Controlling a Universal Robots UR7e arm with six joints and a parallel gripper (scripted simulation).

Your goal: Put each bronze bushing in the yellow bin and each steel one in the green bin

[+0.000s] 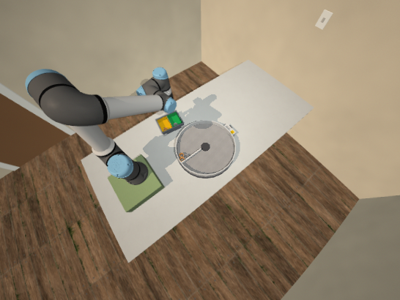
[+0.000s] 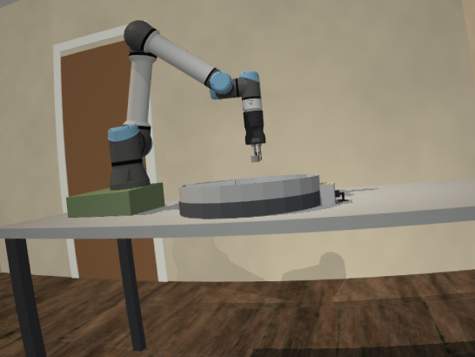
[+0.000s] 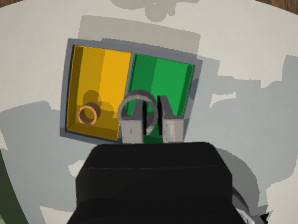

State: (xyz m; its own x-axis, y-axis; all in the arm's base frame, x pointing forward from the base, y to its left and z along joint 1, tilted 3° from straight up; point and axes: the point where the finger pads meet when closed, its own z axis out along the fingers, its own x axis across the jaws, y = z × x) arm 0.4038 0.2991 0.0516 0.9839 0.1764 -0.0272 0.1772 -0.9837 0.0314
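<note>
My gripper is now 14 cm above the yellow bin, 3 cm past it and 2 cm to the left of it. From my hand the other things lie so: grey turntable 36 cm to the right, 11 cm below, 9 cm ahead.
</note>
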